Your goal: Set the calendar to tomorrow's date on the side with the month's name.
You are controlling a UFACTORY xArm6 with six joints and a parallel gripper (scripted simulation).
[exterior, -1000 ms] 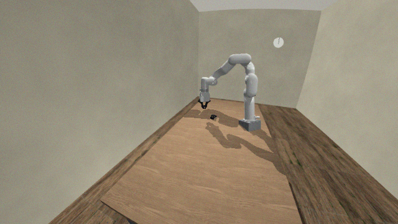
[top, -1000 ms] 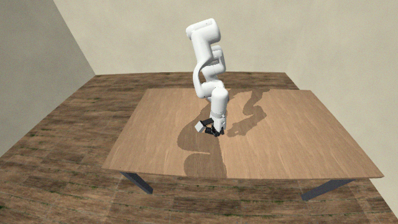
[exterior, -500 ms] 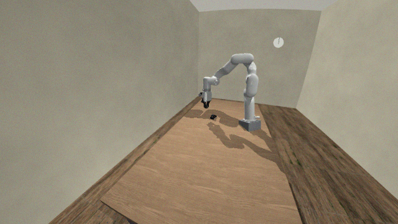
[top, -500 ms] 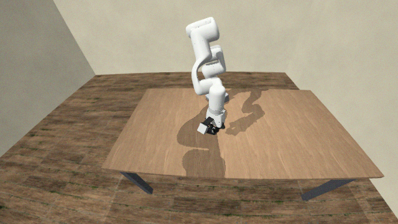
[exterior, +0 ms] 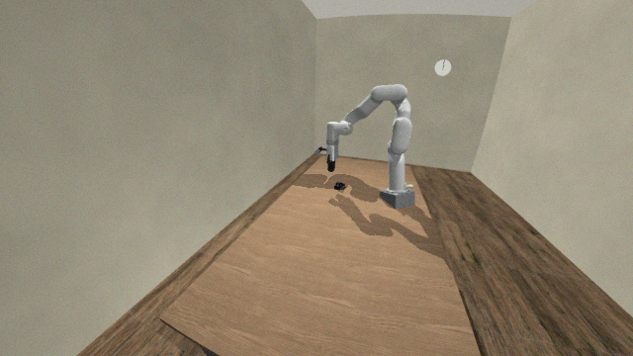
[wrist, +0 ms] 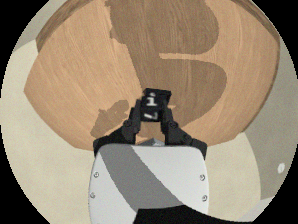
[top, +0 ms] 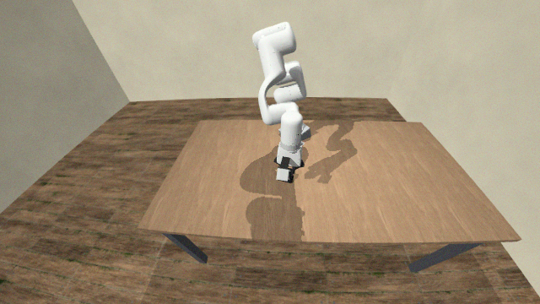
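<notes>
The calendar cube is 120 mm below my hand and 60 mm behind it.
</notes>
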